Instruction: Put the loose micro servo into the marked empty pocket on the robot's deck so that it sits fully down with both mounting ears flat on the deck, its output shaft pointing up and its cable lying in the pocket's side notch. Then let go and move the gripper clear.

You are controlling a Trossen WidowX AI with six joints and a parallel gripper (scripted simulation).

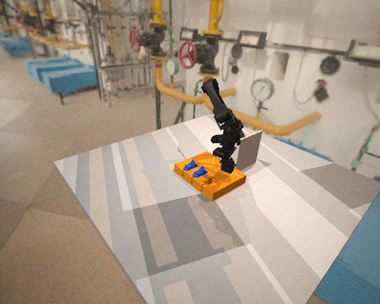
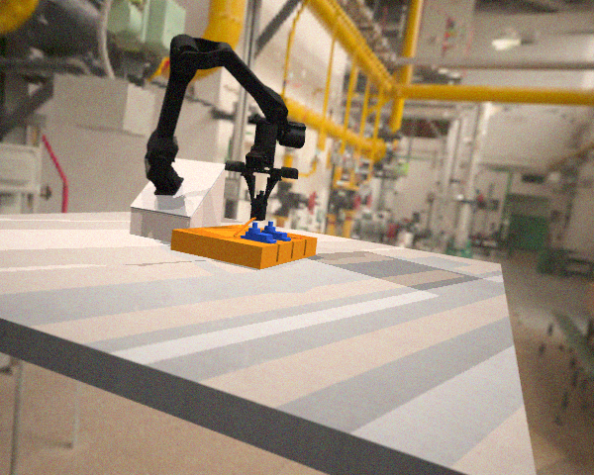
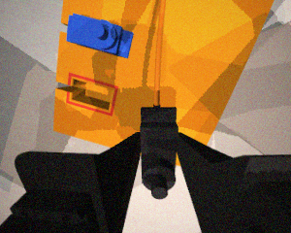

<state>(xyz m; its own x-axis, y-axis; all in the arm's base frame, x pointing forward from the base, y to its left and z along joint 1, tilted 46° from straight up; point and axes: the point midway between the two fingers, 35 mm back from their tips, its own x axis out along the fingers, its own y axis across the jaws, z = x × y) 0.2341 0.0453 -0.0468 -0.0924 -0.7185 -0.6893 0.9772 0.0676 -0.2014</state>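
My gripper tip is 2 cm past the orange deck, 7 cm to the left of it and 10 cm above it.
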